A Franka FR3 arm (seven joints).
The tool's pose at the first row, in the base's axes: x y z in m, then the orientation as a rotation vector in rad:
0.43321, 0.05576, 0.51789, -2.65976, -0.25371, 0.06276
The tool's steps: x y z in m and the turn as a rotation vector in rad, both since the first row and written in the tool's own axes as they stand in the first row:
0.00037, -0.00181, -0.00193, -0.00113, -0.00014, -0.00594
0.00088, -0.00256, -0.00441, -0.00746, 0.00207, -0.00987
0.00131, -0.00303, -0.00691, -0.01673, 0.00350, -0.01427
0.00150, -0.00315, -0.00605, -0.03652, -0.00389, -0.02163
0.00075, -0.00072, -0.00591, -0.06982, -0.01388, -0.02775
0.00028, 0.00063, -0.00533, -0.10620, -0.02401, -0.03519
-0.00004, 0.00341, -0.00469, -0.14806, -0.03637, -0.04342
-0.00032, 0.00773, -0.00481, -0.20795, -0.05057, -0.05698
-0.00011, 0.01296, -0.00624, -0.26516, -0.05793, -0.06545
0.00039, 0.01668, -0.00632, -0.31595, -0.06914, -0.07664
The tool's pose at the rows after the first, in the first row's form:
0.43344, 0.05655, 0.52043, -2.66003, -0.26176, 0.06092
0.43403, 0.05620, 0.52298, -2.66566, -0.26688, 0.05601
0.43459, 0.05558, 0.52542, -2.67415, -0.27319, 0.05163
0.43468, 0.05610, 0.52471, -2.69291, -0.28747, 0.05691
0.43434, 0.05390, 0.52348, -2.72528, -0.30249, 0.06462
0.43406, 0.05289, 0.52235, -2.76040, -0.31990, 0.07186
0.43415, 0.05068, 0.52052, -2.80075, -0.34004, 0.08143
0.43461, 0.04679, 0.51867, -2.85787, -0.37076, 0.08995
0.43582, 0.04162, 0.51757, -2.91301, -0.39231, 0.09098
0.43695, 0.03842, 0.51595, -2.96110, -0.41878, 0.09737

